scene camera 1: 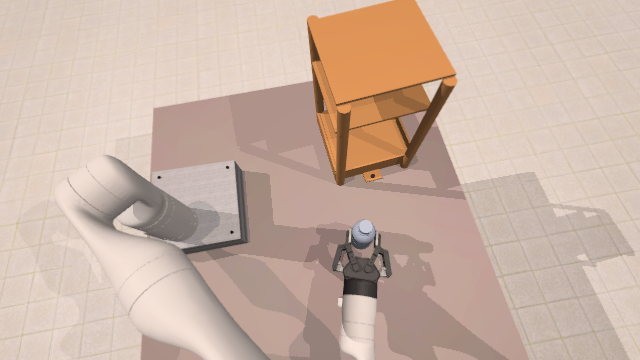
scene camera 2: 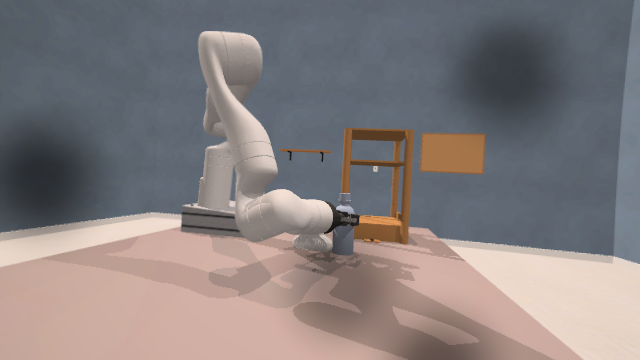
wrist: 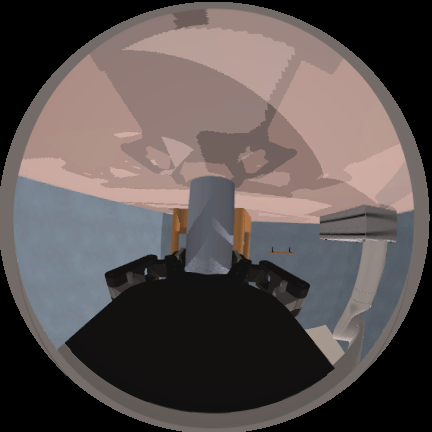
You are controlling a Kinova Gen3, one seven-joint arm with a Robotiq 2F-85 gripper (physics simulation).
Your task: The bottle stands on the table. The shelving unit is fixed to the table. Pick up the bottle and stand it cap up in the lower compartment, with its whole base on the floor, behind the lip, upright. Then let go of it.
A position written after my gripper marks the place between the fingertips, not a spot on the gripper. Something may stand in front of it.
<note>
I see my gripper [scene camera 1: 363, 230], a blue-grey bottle [scene camera 2: 343, 236] and an orange shelving unit [scene camera 1: 369, 69].
The blue-grey bottle shows as well in the wrist view [wrist: 209, 230]. My gripper also shows in the wrist view [wrist: 208, 256]. The orange shelving unit shows as well in scene camera 2 [scene camera 2: 395, 228] and in the wrist view [wrist: 241, 223].
</note>
